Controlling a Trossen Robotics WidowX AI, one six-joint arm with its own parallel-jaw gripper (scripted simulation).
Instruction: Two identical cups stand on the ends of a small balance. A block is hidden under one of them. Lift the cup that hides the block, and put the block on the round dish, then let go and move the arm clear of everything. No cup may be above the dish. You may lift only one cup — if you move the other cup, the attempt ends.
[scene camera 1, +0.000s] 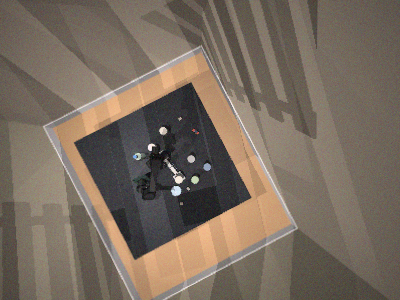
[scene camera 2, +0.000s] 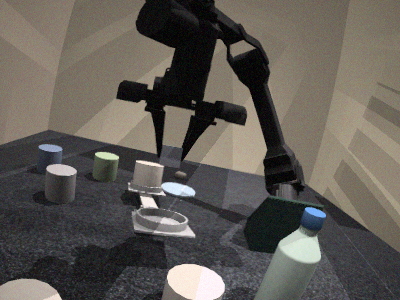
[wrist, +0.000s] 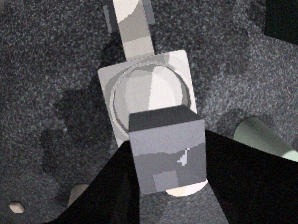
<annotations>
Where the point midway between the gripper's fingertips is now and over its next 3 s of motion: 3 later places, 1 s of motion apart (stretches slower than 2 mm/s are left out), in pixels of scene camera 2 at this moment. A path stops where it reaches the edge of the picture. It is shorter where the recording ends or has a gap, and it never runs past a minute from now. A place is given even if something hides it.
My gripper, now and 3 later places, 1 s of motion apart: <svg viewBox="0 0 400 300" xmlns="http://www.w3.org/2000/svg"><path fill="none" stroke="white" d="M169 159L151 151L171 162L180 180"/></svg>
</annotations>
